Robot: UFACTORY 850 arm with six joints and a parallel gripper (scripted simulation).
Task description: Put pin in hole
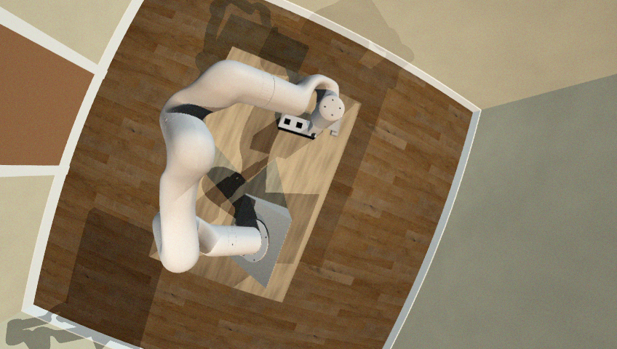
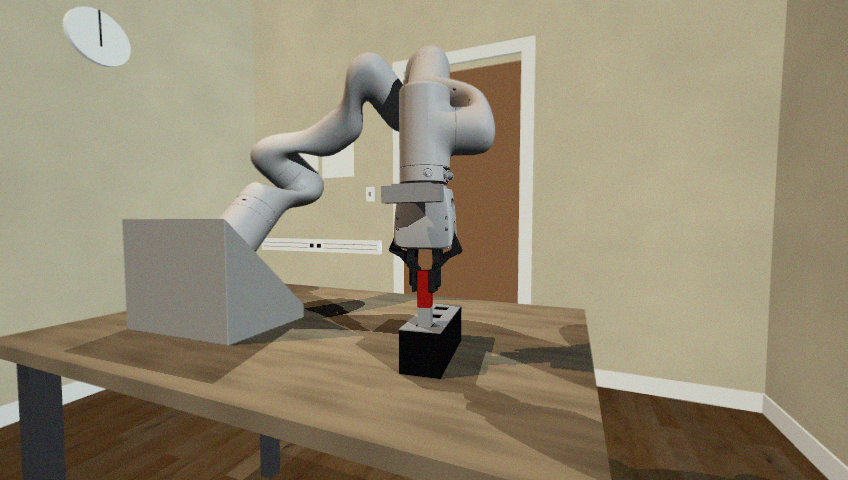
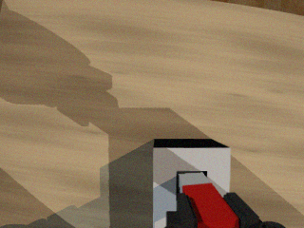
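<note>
My hand is 20 mm above the pin. The rest, counted from my hand: black block (110 mm below, 60 mm to the left, 10 mm behind).
</note>
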